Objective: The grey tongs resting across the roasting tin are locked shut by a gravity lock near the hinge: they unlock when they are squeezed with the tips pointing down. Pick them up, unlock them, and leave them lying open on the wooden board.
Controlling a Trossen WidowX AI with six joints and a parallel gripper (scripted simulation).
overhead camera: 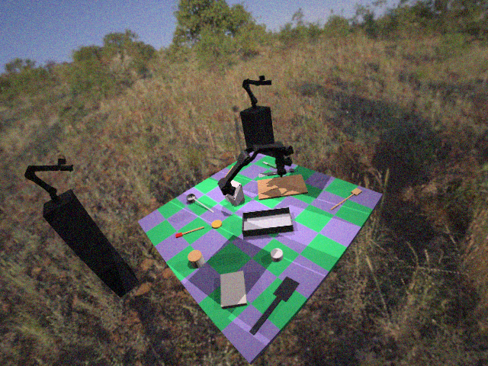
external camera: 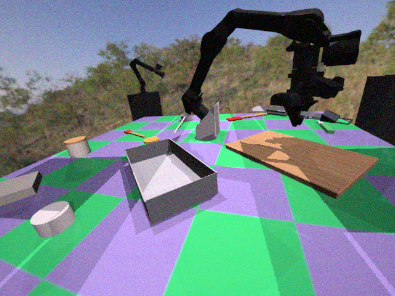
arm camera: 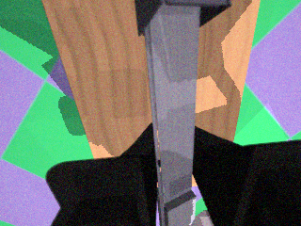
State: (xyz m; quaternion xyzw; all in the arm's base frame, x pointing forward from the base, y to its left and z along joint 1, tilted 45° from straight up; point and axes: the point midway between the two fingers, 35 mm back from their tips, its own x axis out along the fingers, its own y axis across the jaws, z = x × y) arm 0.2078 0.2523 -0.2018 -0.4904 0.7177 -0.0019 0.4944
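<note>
The wooden board lies 1 cm to the right of my gripper tip and 9 cm below it. From my gripper tip the other things lie so: cork-lidded jar (4 cm ahead, 83 cm to the right, 6 cm below); then white cylinder (37 cm ahead, 52 cm to the right, 8 cm below); then roasting tin (17 cm ahead, 37 cm to the right, 7 cm below).
</note>
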